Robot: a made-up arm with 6 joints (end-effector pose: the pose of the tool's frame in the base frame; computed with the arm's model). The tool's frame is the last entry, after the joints.
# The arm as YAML. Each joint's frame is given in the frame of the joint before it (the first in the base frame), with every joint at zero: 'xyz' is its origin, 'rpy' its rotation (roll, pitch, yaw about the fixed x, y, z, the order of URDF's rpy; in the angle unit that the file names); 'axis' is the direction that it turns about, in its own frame. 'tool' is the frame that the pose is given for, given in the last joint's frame.
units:
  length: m
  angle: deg
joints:
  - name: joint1
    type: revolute
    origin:
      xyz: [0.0, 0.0, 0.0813]
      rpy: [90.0, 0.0, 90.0]
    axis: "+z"
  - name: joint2
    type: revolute
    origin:
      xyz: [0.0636, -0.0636, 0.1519]
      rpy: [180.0, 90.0, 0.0]
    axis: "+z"
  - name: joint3
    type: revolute
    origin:
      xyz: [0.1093, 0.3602, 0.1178]
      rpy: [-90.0, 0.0, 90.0]
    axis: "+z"
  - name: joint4
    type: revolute
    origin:
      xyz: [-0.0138, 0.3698, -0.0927]
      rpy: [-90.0, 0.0, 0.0]
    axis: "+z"
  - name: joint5
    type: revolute
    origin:
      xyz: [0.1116, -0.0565, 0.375]
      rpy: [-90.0, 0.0, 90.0]
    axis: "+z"
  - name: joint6
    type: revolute
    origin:
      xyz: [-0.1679, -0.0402, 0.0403]
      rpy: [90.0, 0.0, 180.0]
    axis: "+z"
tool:
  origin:
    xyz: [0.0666, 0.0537, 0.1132]
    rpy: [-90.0, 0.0, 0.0]
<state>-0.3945 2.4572 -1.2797 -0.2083 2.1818 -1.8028</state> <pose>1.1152 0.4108 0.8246 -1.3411 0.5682 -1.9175</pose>
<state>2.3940 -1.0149 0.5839 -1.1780 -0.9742 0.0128</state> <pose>0.1009 -0.2674 0.2380 2.1193 1.8143 -0.7493</pose>
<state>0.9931 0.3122 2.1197 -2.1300 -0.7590 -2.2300</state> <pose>0.0140 -0.2191 -0.4092 -2.3615 0.8114 -0.4405</pose>
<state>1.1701 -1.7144 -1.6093 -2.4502 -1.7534 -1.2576</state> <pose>-0.7123 -0.1350 0.1308 1.8087 1.1024 1.2578</pose>
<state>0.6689 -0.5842 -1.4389 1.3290 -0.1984 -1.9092</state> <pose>-0.6565 0.2960 -0.6464 0.6317 -2.4369 1.3150</pose>
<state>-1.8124 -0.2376 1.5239 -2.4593 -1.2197 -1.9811</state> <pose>0.0537 0.1957 0.2345 0.6398 -0.4249 0.5809</pose>
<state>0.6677 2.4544 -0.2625 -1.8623 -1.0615 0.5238</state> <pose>0.5914 0.3215 0.4623 -0.2630 1.3896 0.1207</pose>
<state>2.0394 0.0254 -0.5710 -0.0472 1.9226 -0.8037</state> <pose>0.0161 0.5749 1.2213 0.2410 -0.7806 1.5755</pose>
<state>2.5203 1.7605 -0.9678 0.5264 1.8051 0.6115</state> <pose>1.3064 -0.3988 0.3286 1.2442 -1.2664 -0.5510</pose>
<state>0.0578 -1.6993 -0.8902 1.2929 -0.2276 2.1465</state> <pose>-0.7562 0.2498 0.3625 -0.3386 0.6945 1.0892</pose>
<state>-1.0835 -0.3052 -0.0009 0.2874 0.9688 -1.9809</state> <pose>-0.0447 -0.1412 -0.9059 -1.1610 2.7639 -0.3990</pose>
